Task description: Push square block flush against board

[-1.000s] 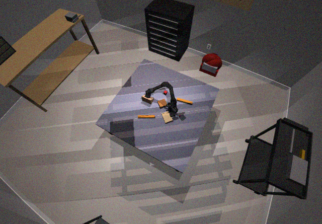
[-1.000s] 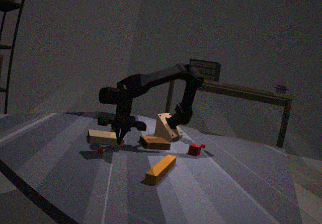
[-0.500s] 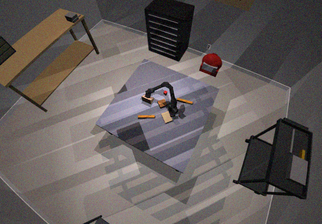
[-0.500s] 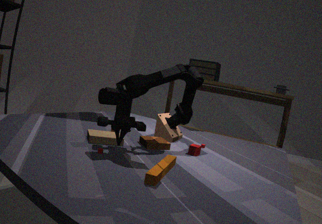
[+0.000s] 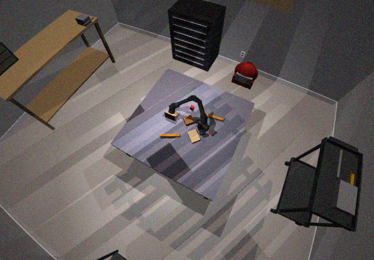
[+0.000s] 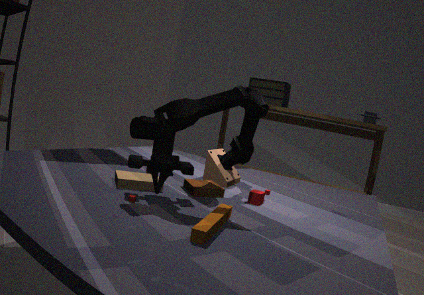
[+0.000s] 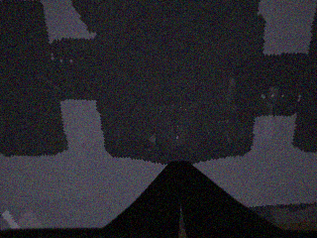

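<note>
My gripper tip is now 18 cm past the darker brown block, 4 cm to the right of it and 1 cm below it. Also, from my gripper tip: board (2 cm behind, 10 cm to the right, 1 cm above).
</note>
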